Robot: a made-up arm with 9 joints. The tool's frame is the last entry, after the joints.
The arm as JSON. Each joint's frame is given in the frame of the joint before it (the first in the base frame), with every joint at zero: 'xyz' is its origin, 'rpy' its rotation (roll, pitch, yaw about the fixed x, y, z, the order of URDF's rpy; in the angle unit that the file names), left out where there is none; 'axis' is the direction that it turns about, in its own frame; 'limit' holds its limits. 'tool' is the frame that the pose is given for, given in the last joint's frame.
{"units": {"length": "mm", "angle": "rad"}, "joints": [
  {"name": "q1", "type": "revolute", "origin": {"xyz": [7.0, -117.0, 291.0]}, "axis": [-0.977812, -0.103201, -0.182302], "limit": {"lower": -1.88, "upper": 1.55}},
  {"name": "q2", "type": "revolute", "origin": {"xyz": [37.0, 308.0, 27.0]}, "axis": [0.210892, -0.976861, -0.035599], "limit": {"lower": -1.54, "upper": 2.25}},
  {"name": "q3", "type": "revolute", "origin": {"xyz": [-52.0, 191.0, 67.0]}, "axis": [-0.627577, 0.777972, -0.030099], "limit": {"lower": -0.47, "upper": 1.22}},
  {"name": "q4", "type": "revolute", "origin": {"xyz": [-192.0, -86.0, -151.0]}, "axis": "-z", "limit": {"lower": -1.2, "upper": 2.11}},
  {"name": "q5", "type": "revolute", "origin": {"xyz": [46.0, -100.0, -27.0]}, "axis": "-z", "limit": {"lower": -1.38, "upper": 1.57}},
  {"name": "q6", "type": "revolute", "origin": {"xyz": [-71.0, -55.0, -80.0]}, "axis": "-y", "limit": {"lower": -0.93, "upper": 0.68}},
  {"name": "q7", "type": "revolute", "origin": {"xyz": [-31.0, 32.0, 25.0]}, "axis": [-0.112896, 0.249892, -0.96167], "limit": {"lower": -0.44, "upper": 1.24}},
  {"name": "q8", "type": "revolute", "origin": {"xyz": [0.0, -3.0, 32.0]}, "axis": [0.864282, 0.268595, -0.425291], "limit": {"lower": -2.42, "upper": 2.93}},
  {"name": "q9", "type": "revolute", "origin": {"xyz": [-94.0, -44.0, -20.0]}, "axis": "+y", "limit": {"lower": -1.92, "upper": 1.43}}
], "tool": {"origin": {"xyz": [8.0, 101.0, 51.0], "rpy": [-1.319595, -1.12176, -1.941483]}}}
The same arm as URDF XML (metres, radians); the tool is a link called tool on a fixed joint. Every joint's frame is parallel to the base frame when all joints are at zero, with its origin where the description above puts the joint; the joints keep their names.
<robot name="arm">
<joint name="tool_joint" type="fixed"><parent link="link9"/><child link="tool"/><origin xyz="0.008 0.101 0.051" rpy="-1.3196 -1.1218 -1.9415"/></joint>
<joint name="q9" type="revolute"><parent link="link8"/><child link="link9"/><origin xyz="-0.094 -0.044 -0.02" rpy="0 0 0"/><axis xyz="0 1 0"/><limit lower="-1.92" upper="1.43"/></joint>
<joint name="q8" type="revolute"><parent link="link7"/><child link="link8"/><origin xyz="0 -0.003 0.032" rpy="0 0 0"/><axis xyz="0.864282 0.268595 -0.425291"/><limit lower="-2.42" upper="2.93"/></joint>
<joint name="q7" type="revolute"><parent link="link6"/><child link="link7"/><origin xyz="-0.031 0.032 0.025" rpy="0 0 0"/><axis xyz="-0.112896 0.249892 -0.96167"/><limit lower="-0.44" upper="1.24"/></joint>
<joint name="q6" type="revolute"><parent link="link5"/><child link="link6"/><origin xyz="-0.071 -0.055 -0.08" rpy="0 0 0"/><axis xyz="0 -1 0"/><limit lower="-0.93" upper="0.68"/></joint>
<joint name="q5" type="revolute"><parent link="link4"/><child link="link5"/><origin xyz="0.046 -0.1 -0.027" rpy="0 0 0"/><axis xyz="0 0 -1"/><limit lower="-1.38" upper="1.57"/></joint>
<joint name="q4" type="revolute"><parent link="link3"/><child link="link4"/><origin xyz="-0.192 -0.086 -0.151" rpy="0 0 0"/><axis xyz="0 0 -1"/><limit lower="-1.2" upper="2.11"/></joint>
<joint name="q3" type="revolute"><parent link="link2"/><child link="link3"/><origin xyz="-0.052 0.191 0.067" rpy="0 0 0"/><axis xyz="-0.627577 0.777972 -0.030099"/><limit lower="-0.47" upper="1.22"/></joint>
<joint name="q2" type="revolute"><parent link="link1"/><child link="link2"/><origin xyz="0.037 0.308 0.027" rpy="0 0 0"/><axis xyz="0.210892 -0.976861 -0.035599"/><limit lower="-1.54" upper="2.25"/></joint>
<joint name="q1" type="revolute"><parent link="base"/><child link="link1"/><origin xyz="0.007 -0.117 0.291" rpy="0 0 0"/><axis xyz="-0.977812 -0.103201 -0.182302"/><limit lower="-1.88" upper="1.55"/></joint>
<link name="base"/>
<link name="link1"/>
<link name="link2"/>
<link name="link3"/>
<link name="link4"/>
<link name="link5"/>
<link name="link6"/>
<link name="link7"/>
<link name="link8"/>
<link name="link9"/>
<link name="tool"/>
</robot>

